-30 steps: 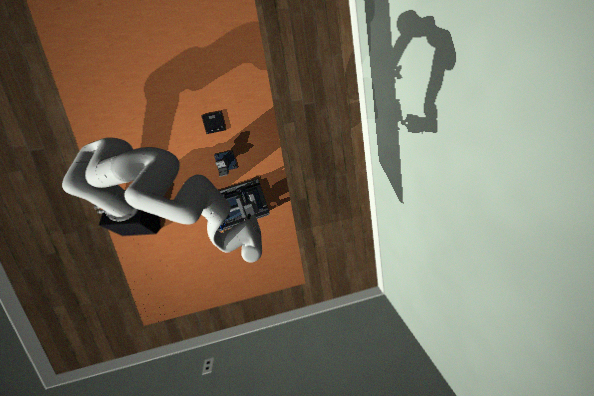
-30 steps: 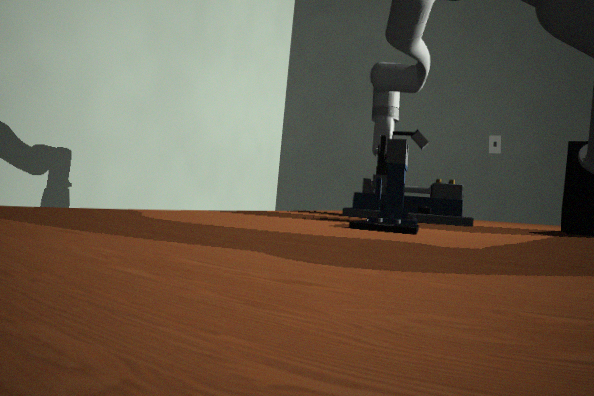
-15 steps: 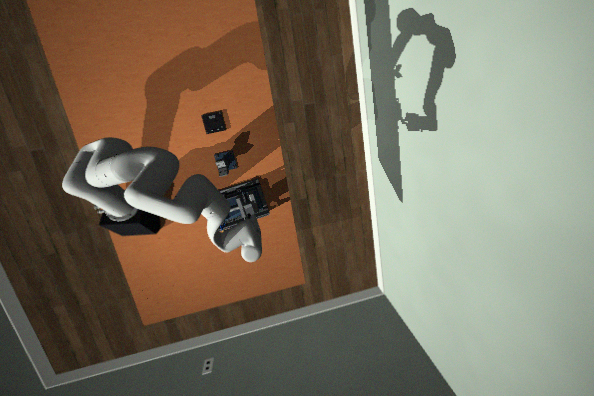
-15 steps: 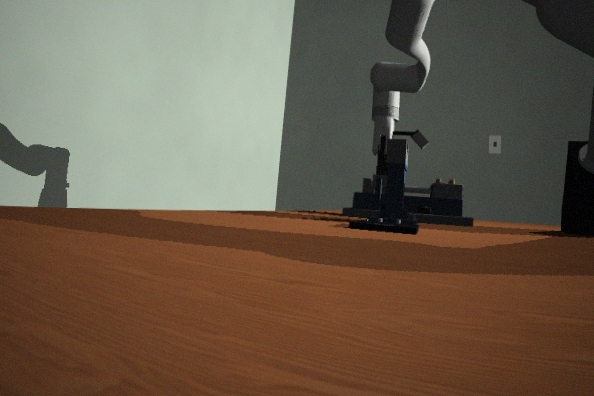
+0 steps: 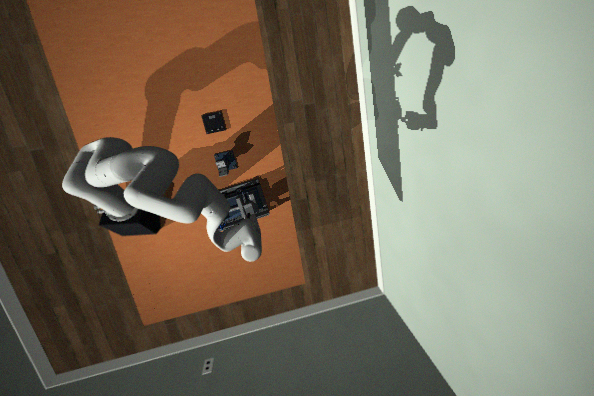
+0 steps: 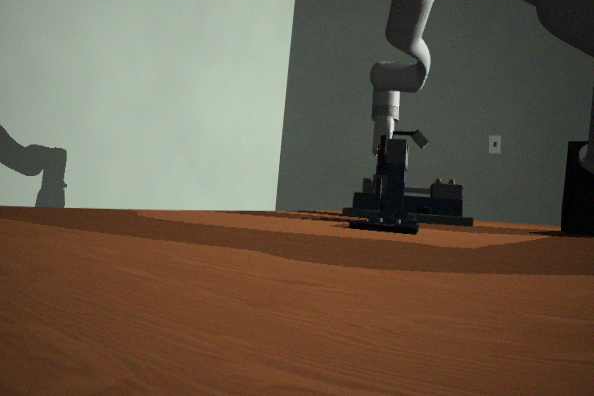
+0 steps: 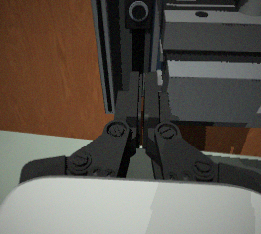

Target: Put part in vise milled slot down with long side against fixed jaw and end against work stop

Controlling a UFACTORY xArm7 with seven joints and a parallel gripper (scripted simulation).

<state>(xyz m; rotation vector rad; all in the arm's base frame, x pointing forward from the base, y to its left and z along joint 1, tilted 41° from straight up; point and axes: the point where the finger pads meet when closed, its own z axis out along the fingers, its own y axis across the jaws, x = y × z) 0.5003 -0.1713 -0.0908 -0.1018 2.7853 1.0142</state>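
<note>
Now: the grey part 4 cm to the left of my hand, 3 cm below it and 1 cm behind it. The rest, counted from my hand: grey jaw: 6 cm to the left, 4 cm below, 4 cm behind; then dark rail: 8 cm below, 7 cm behind, 4 cm to the right; then work stop: 11 cm to the left, 3 cm below, 1 cm behind.
</note>
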